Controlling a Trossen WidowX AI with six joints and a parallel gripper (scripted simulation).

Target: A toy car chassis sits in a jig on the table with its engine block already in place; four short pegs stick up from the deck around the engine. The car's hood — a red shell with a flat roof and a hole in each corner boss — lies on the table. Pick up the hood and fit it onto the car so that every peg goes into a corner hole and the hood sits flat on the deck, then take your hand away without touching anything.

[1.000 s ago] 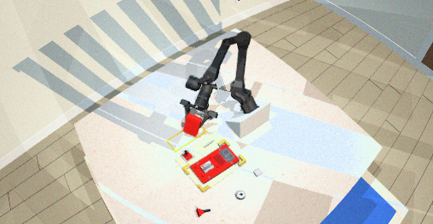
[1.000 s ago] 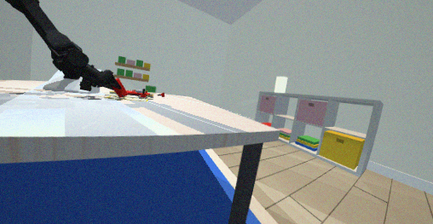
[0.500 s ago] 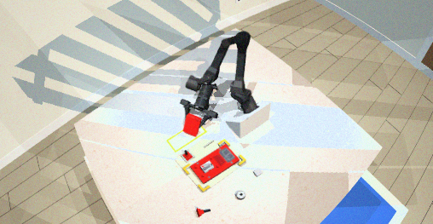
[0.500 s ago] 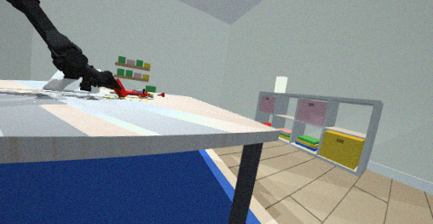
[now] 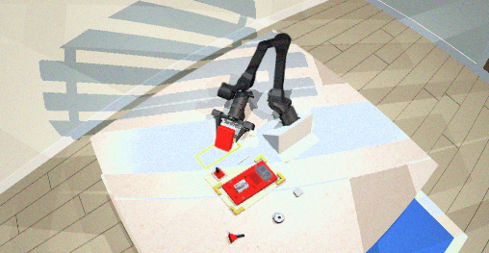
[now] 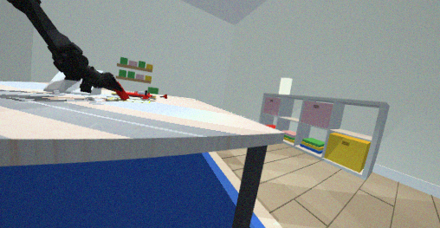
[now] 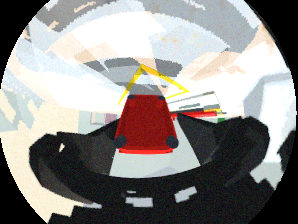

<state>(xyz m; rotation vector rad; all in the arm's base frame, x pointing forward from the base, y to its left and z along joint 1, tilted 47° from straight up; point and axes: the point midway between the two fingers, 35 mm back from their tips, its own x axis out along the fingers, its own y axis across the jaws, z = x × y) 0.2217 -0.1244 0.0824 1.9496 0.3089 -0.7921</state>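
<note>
The red hood is 10 mm ahead of my gripper tip.
</note>
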